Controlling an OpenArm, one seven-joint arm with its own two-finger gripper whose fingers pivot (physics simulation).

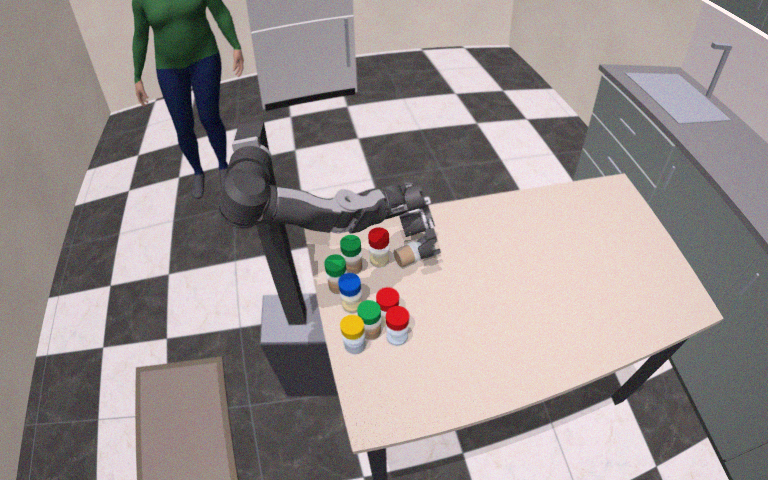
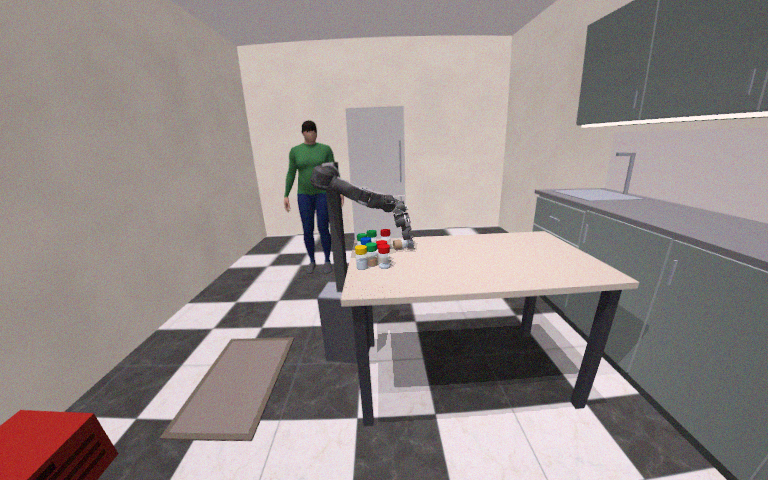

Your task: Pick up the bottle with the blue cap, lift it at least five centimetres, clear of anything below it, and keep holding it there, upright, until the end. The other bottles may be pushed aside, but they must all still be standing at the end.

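Note:
The bottle with the blue cap (image 1: 350, 285) (image 2: 365, 241) stands upright near the table's left edge, among the other bottles. My gripper (image 1: 431, 249) (image 2: 408, 242) is open and low over the table, to the right of and behind the blue-capped bottle and well apart from it. A bottle with brown contents (image 1: 404, 255) (image 2: 398, 244) lies on its side at the gripper; the fingers hide its cap end. A red-capped bottle (image 1: 378, 238) (image 2: 385, 232) stands between that lying bottle and two green-capped bottles.
Two green-capped bottles (image 1: 350, 246) (image 1: 335, 266) stand behind the blue-capped one. In front stand a yellow-capped bottle (image 1: 352, 327) (image 2: 361, 249), a green-capped bottle (image 1: 369, 312) and two red-capped bottles (image 1: 387, 298) (image 1: 397, 318). The table (image 1: 538, 283) (image 2: 498, 266) extends to the right. A person (image 1: 184, 33) (image 2: 310, 164) stands behind the arm.

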